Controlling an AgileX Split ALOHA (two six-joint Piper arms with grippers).
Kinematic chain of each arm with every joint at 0, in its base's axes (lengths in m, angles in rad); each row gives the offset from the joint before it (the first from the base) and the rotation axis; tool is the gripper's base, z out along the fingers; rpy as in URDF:
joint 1: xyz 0 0 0.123 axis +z
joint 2: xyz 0 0 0 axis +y
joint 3: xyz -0.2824 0 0.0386 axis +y
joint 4: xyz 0.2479 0 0.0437 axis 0.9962 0 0.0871
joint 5: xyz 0 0 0 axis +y
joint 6: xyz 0.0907 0 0.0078 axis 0.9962 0 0.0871
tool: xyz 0 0 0 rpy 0 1.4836 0
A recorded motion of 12 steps. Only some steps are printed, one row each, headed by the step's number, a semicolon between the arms.
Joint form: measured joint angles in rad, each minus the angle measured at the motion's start. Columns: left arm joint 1, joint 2, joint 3, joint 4, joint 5, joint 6; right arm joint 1, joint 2, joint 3, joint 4, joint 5, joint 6.
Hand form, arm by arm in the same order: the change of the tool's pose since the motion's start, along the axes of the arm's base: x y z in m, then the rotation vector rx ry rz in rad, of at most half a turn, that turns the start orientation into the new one. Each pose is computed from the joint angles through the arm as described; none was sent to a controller.
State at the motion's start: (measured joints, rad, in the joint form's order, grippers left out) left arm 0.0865 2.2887 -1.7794 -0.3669 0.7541 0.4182; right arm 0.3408 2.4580 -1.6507 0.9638 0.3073 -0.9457
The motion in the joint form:
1: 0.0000 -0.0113 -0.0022 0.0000 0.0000 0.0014; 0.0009 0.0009 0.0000 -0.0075 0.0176 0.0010
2: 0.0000 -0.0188 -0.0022 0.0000 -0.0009 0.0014; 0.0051 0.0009 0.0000 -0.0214 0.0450 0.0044
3: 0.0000 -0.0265 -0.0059 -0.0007 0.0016 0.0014; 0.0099 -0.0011 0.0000 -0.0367 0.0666 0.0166
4: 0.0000 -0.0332 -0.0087 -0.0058 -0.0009 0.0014; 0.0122 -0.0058 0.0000 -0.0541 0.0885 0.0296
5: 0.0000 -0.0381 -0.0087 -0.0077 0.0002 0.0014; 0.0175 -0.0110 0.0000 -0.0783 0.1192 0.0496
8: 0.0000 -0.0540 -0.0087 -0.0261 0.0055 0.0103; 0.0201 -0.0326 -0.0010 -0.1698 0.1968 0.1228
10: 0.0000 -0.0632 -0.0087 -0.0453 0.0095 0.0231; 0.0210 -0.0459 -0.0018 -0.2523 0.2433 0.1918
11: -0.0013 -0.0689 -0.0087 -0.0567 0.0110 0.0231; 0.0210 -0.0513 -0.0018 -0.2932 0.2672 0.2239
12: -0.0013 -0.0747 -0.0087 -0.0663 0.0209 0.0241; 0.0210 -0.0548 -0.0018 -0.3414 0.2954 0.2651
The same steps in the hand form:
1: 0.0000 0.0000 0.0061 0.0018 -0.0137 -0.0012; -0.0016 0.0011 -0.0009 0.0005 0.0121 0.0159
2: -0.0001 0.0000 0.0098 0.0026 -0.0220 -0.0009; -0.0046 0.0040 -0.0016 0.0006 0.0301 0.0434
3: 0.0000 -0.0001 0.0146 0.0024 -0.0312 -0.0015; -0.0073 0.0069 -0.0013 0.0022 0.0458 0.0619
4: 0.0004 -0.0003 0.0188 -0.0009 -0.0433 0.0013; -0.0093 0.0085 0.0003 0.0031 0.0594 0.0786
5: 0.0001 -0.0004 0.0212 -0.0024 -0.0473 0.0017; -0.0127 0.0116 0.0019 0.0037 0.0812 0.1021
8: -0.0008 -0.0017 0.0292 -0.0152 -0.0618 -0.0009; -0.0190 0.0129 0.0094 -0.0116 0.1333 0.1481
10: -0.0014 -0.0030 0.0340 -0.0272 -0.0718 -0.0062; -0.0228 0.0116 0.0133 -0.0384 0.1712 0.1667
11: -0.0017 -0.0044 0.0370 -0.0377 -0.0771 -0.0039; -0.0248 0.0105 0.0146 -0.0550 0.1914 0.1758
12: -0.0027 -0.0053 0.0397 -0.0479 -0.0750 -0.0050; -0.0273 0.0089 0.0146 -0.0759 0.2197 0.1820

